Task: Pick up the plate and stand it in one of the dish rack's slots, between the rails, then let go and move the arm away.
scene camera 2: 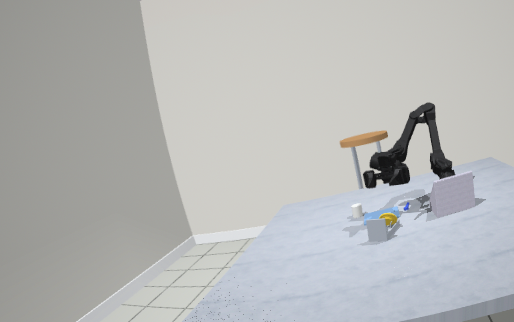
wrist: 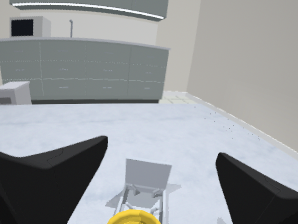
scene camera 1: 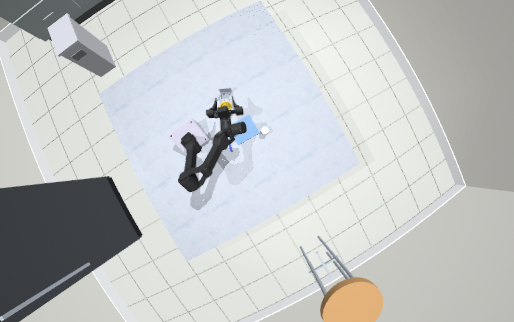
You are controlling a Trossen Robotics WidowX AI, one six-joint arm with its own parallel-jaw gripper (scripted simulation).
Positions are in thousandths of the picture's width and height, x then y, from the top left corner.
Labels:
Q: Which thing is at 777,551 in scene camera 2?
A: The gripper.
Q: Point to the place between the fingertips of the gripper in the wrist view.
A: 549,676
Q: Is the gripper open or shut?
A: Open.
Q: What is the gripper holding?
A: Nothing.

